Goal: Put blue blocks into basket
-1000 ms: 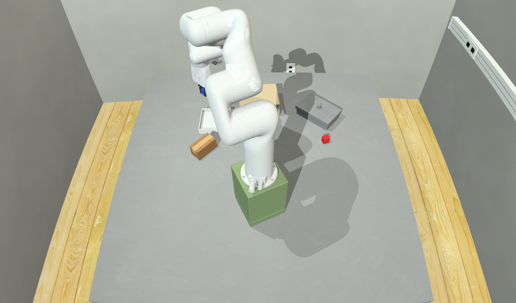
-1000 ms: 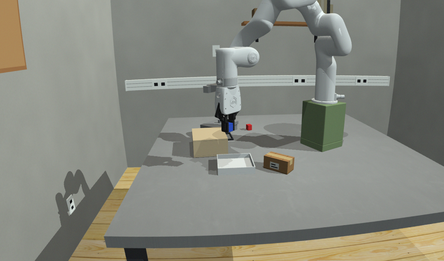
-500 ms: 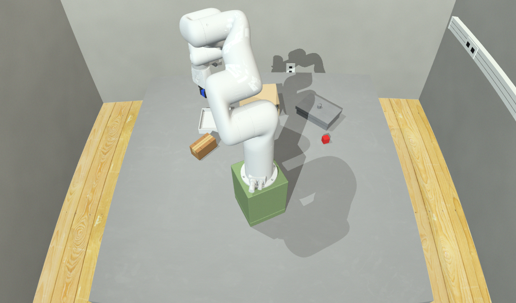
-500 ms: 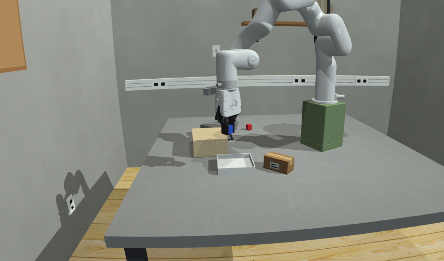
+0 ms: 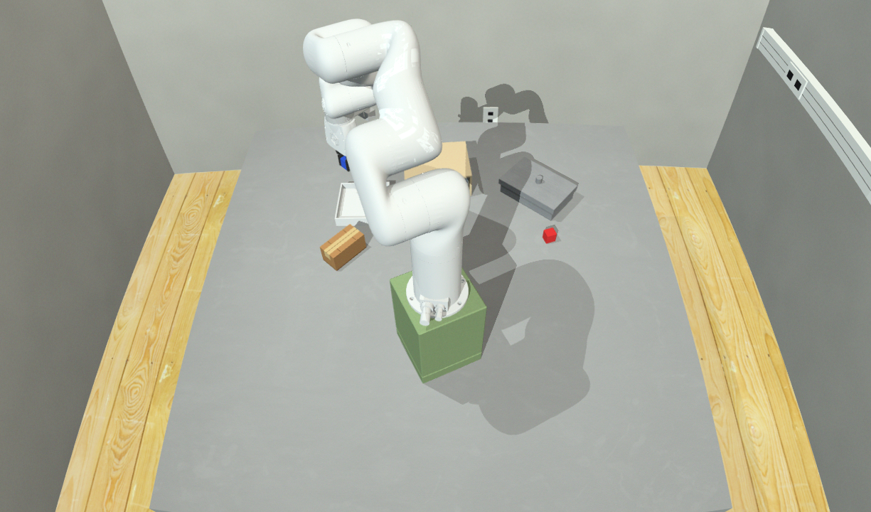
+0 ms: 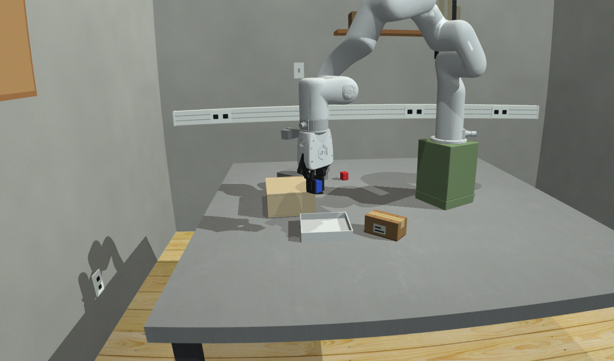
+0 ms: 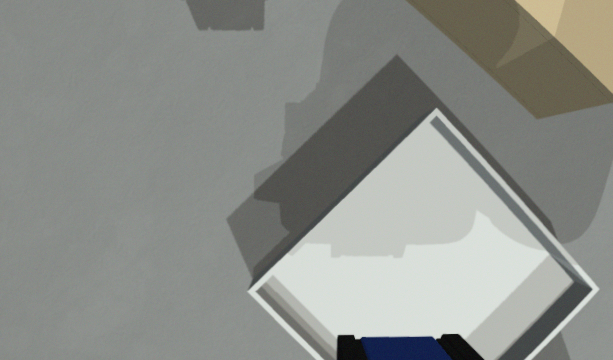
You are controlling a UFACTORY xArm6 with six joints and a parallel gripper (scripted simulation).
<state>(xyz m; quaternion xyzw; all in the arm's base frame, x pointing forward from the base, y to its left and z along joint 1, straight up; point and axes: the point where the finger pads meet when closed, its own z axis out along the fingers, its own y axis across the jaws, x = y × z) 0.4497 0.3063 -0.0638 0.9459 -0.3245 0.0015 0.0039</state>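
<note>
My hand is 2 cm past the white basket, 3 cm to the left of it and 14 cm above it. The rest, counted from my hand: light wooden cabinet: 10 cm ahead, 23 cm to the right, 12 cm below; brown cardboard box: 20 cm behind, 2 cm to the right, 12 cm below; grey metal lid: 8 cm ahead, 53 cm to the right, 11 cm below.
</note>
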